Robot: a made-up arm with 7 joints.
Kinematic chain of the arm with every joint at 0, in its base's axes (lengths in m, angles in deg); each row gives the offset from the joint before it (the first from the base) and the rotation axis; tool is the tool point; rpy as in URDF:
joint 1: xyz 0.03 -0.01 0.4 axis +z
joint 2: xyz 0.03 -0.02 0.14 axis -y
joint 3: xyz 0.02 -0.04 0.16 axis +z
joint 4: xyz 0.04 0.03 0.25 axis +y
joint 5: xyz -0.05 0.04 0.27 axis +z
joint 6: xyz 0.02 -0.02 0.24 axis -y
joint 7: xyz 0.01 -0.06 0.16 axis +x
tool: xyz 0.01 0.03 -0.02 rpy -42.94 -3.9 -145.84
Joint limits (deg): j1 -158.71..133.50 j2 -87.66..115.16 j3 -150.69..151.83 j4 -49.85..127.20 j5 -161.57..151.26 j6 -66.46..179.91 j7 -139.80..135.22
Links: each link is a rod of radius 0.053 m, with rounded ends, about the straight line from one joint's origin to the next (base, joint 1, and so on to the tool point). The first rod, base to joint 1, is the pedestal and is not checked.
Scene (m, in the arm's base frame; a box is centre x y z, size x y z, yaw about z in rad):
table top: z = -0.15
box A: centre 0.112 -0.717 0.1 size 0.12 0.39 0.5 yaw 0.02
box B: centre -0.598 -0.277 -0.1 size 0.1 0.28 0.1 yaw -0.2
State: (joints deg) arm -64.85 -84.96 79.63 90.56 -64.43 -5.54 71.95
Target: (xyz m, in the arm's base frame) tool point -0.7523 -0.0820 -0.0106
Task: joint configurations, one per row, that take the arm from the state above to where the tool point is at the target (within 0.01 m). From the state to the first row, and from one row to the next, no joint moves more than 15 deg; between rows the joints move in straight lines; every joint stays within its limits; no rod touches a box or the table.
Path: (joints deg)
1: -77.21 -74.40 75.27 94.03 -63.03 -9.52 71.25
2: -89.58 -63.83 70.91 97.49 -61.64 -13.50 70.56
3: -101.94 -53.27 66.55 100.96 -60.24 -17.47 69.86
4: -114.30 -42.71 62.19 104.43 -58.84 -21.45 69.17
5: -126.67 -32.14 57.83 107.90 -57.45 -25.43 68.47
6: -133.08 -41.12 44.41 102.32 -59.12 -24.41 69.94
7: -139.48 -50.10 30.99 96.74 -60.79 -23.39 71.40
8: -145.89 -59.08 17.57 91.16 -62.47 -22.36 72.87
9: -152.30 -68.05 4.15 85.58 -64.14 -21.34 74.33
10: -158.71 -77.03 -9.27 80.00 -65.81 -20.32 75.80

